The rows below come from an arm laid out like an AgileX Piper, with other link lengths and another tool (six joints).
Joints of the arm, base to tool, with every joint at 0 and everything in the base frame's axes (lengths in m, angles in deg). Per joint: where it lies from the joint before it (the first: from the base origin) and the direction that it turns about. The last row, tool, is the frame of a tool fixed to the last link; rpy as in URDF.
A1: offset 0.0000 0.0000 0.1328 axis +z
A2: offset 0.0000 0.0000 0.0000 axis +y
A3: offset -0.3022 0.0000 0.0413 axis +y
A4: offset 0.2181 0.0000 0.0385 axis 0.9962 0 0.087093
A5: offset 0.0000 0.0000 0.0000 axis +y
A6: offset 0.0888 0.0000 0.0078 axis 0.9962 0 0.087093
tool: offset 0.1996 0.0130 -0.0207 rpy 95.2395 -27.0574 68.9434
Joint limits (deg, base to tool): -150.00..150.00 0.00..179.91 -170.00..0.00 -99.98..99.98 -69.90..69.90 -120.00..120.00
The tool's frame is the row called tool.
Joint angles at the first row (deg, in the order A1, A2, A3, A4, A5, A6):
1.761 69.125 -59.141 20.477 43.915 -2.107
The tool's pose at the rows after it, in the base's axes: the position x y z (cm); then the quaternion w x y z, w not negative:
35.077 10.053 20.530 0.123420 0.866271 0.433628 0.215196
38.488 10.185 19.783 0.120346 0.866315 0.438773 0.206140
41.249 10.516 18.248 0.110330 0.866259 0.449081 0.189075
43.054 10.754 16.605 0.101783 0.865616 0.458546 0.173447
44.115 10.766 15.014 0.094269 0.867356 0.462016 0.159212
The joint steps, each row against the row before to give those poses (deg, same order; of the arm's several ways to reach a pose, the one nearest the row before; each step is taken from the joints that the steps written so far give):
0.001 8.645 -7.212 0.128 -0.221 -0.880
-0.002 7.429 -6.245 0.145 0.104 -0.602
0.001 7.401 -6.163 0.378 1.391 -0.785
0.001 5.552 -4.358 0.262 1.182 -0.750
-0.133 3.856 -2.420 0.100 0.550 -0.239

